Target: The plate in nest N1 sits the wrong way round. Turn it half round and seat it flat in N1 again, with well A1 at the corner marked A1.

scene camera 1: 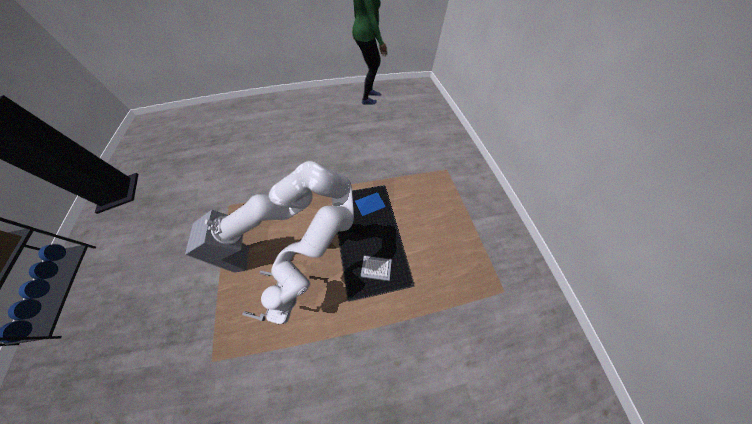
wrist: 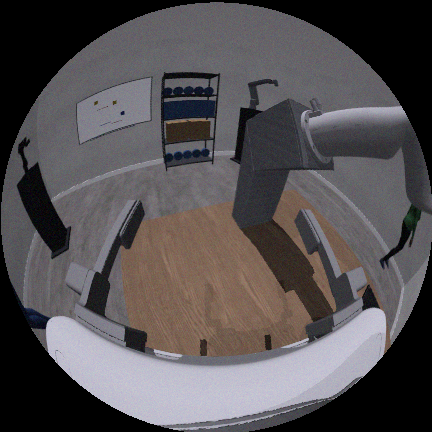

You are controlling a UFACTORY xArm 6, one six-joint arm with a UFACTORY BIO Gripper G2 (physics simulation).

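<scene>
A pale, gridded plate (scene camera 1: 376, 268) sits in a light nest near the front end of the black perforated board (scene camera 1: 402, 263) in the scene view. The nest label, the A1 mark and the well lettering are too small to read, so the plate's way round cannot be told. My gripper (scene camera 1: 252, 292) (wrist: 219, 220) is open and empty, its two fingers spread wide. It hangs above the wooden table top, to the left of the black board and well apart from the plate. The plate does not show in the wrist view.
A blue rectangular pad (scene camera 1: 370, 203) lies at the back of the black board. The arm (scene camera 1: 321, 231) arches over the table (scene camera 1: 447, 247) from its grey base block (scene camera 1: 202, 242) (wrist: 265, 185). A person in green (scene camera 1: 365, 26) stands beyond. A shelf rack (wrist: 191, 76) stands by the wall.
</scene>
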